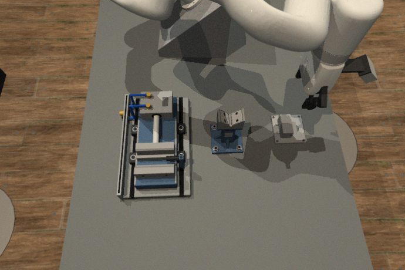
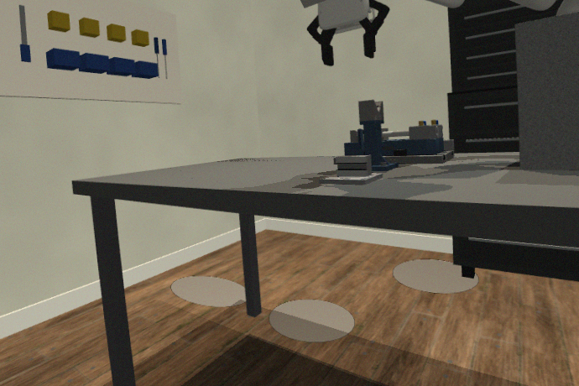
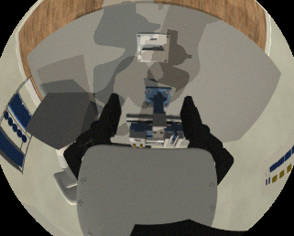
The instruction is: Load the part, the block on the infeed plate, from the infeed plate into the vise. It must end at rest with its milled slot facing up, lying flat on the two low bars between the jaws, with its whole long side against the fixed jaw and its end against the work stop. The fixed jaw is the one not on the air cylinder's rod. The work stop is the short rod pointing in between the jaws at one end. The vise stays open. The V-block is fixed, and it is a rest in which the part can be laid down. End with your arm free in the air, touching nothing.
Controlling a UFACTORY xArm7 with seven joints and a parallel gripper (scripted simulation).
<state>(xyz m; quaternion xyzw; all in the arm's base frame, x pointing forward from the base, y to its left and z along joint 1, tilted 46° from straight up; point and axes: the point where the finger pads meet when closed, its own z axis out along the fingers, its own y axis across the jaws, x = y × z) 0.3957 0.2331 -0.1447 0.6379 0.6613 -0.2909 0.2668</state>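
The part lies 21 cm below my hand and 1 cm to the left of it. Round my hand: V-block post (18 cm below, 17 cm to the right, 3 cm ahead); then cylinder rod (37 cm to the right, 16 cm below, 4 cm ahead); then work stop (32 cm to the right, 15 cm below, 12 cm ahead).
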